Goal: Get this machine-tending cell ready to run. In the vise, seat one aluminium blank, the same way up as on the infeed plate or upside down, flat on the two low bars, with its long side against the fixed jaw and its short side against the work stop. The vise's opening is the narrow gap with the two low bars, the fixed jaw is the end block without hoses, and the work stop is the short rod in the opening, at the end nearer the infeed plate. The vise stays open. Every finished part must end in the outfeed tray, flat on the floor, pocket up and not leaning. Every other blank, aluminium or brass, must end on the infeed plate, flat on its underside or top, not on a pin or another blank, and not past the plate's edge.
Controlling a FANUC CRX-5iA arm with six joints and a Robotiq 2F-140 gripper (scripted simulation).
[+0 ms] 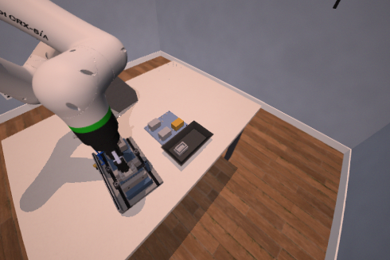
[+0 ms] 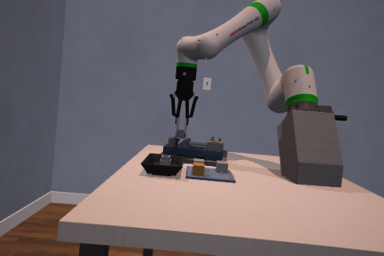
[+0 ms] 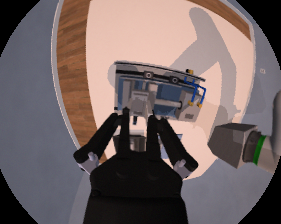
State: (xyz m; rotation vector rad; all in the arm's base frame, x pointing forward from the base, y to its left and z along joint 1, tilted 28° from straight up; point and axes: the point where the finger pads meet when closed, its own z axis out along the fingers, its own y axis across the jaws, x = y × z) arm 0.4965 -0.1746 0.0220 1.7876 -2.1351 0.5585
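My gripper is now 340 mm to the right of the brass blank, 130 mm above it and 60 mm past it. The rest, counted from my hand: vise: 110 mm below, 60 mm behind, 20 mm to the left.
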